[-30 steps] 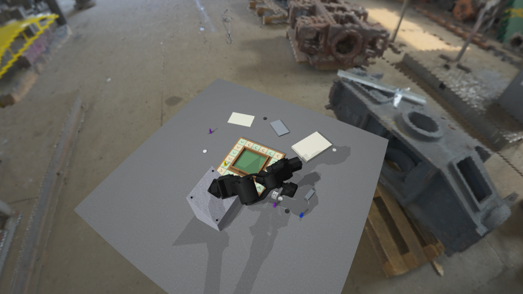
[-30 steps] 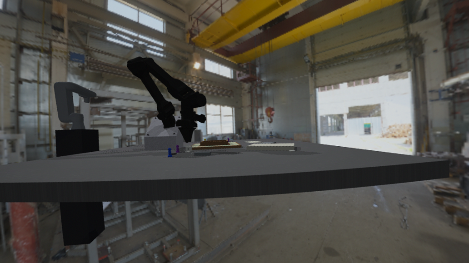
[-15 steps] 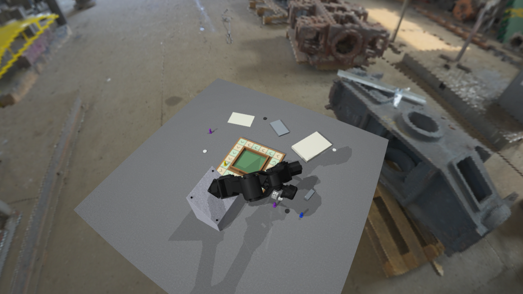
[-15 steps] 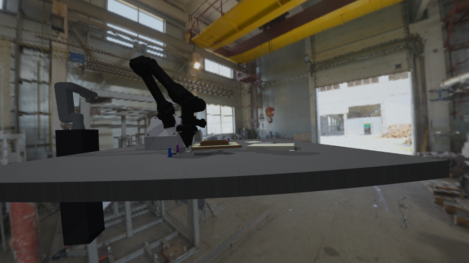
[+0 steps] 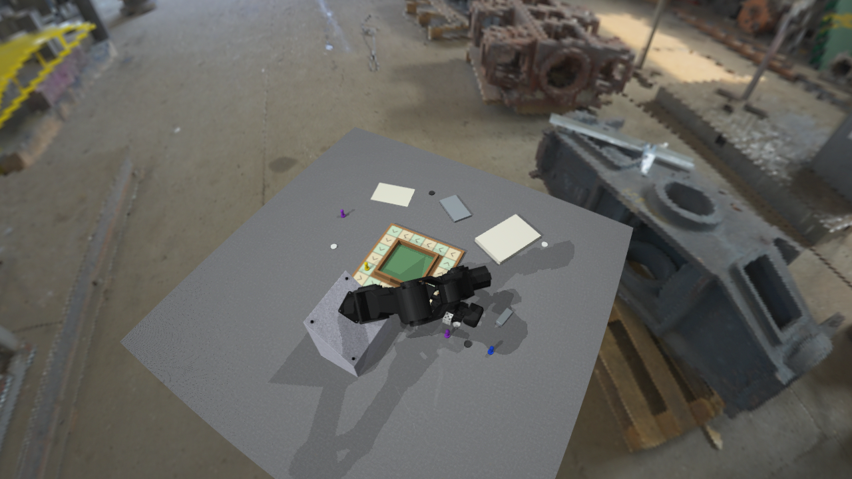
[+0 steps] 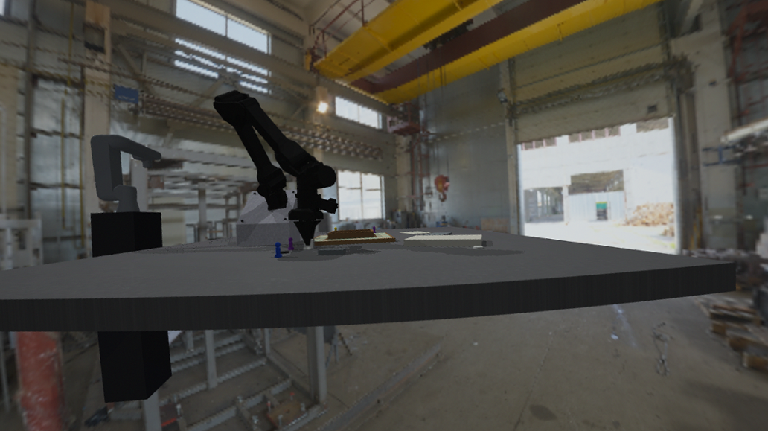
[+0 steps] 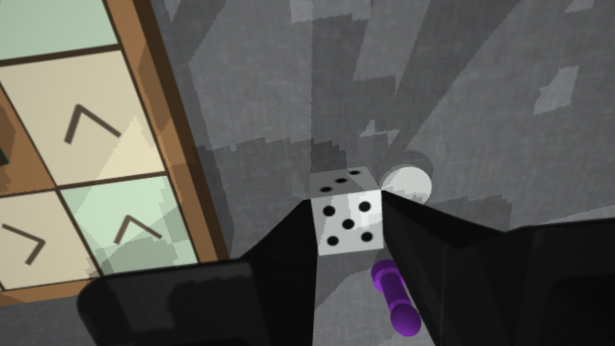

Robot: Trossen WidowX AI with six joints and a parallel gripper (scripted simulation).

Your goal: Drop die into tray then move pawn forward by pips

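Now: the yellow pawn 31 cm to the left of my gripper tip, 7 cm ahead of it and 2 cm above it. The rest, counted from my gripper tip: blue pawn: 15 cm to the right, 5 cm behind, 1 cm above; then small grey block: 16 cm to the right, 7 cm ahead; then white die: right at my gripper tip.
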